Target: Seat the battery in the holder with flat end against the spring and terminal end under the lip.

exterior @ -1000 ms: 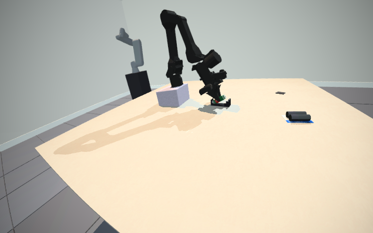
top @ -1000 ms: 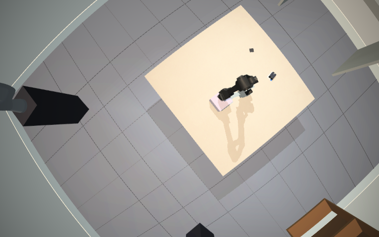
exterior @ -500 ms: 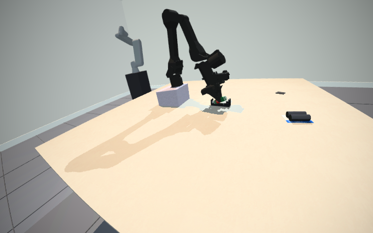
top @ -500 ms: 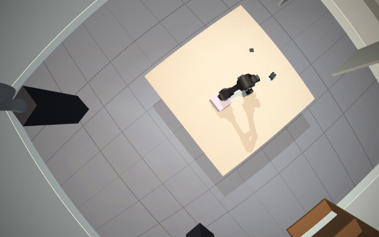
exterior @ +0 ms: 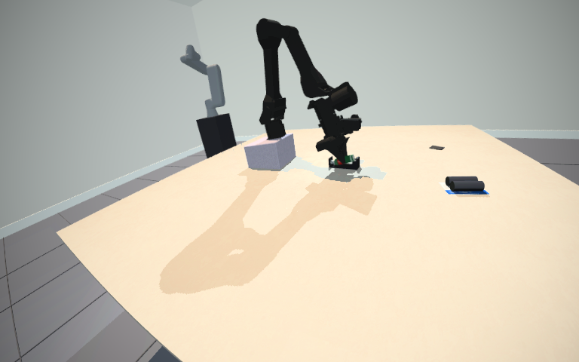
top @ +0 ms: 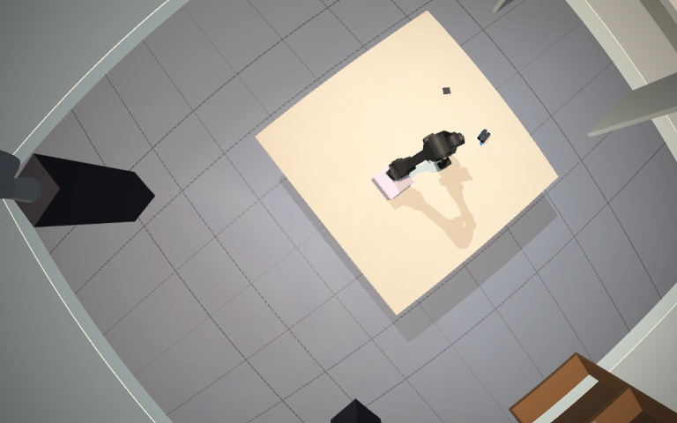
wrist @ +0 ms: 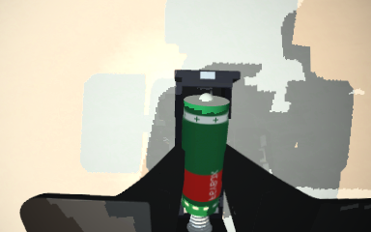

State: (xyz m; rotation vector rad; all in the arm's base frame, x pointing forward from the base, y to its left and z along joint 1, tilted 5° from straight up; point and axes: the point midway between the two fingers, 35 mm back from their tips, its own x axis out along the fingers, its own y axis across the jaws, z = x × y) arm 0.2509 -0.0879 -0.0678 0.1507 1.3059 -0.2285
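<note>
Right now the battery is 10 mm above my gripper tip. Round my gripper tip: dark flat piece 340 mm ahead, 190 mm to the left, 20 mm below.
</note>
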